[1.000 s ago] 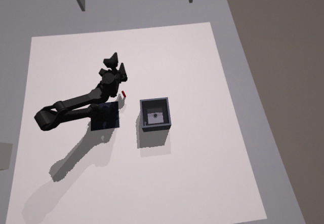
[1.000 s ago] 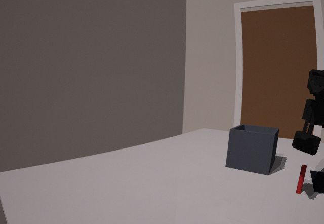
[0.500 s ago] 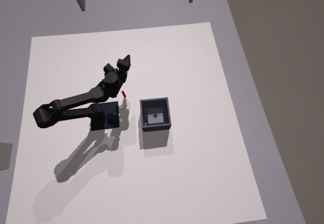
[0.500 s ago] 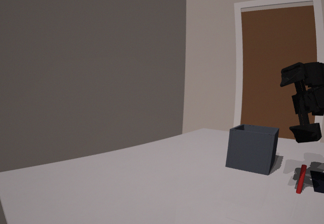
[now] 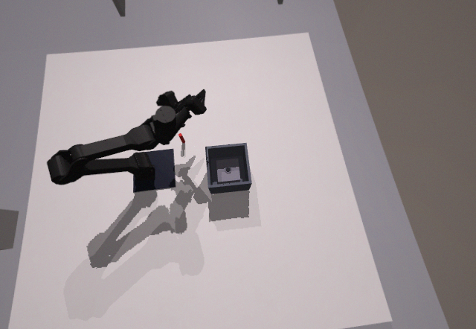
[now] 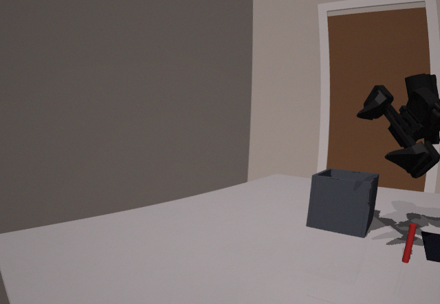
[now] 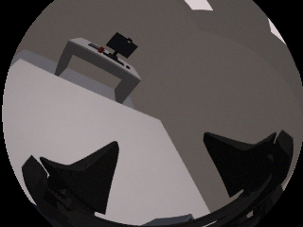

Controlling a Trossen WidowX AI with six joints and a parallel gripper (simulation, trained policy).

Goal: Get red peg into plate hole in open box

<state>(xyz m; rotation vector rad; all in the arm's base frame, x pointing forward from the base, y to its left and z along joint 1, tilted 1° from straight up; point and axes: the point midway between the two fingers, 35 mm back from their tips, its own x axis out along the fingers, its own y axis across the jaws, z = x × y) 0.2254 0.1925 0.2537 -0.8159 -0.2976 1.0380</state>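
Now: gripper tip 21 cm above the red peg, 9 cm to the left of it and 9 cm past it. Round my gripper tip: plate 24 cm to the right, 20 cm below, 10 cm ahead.
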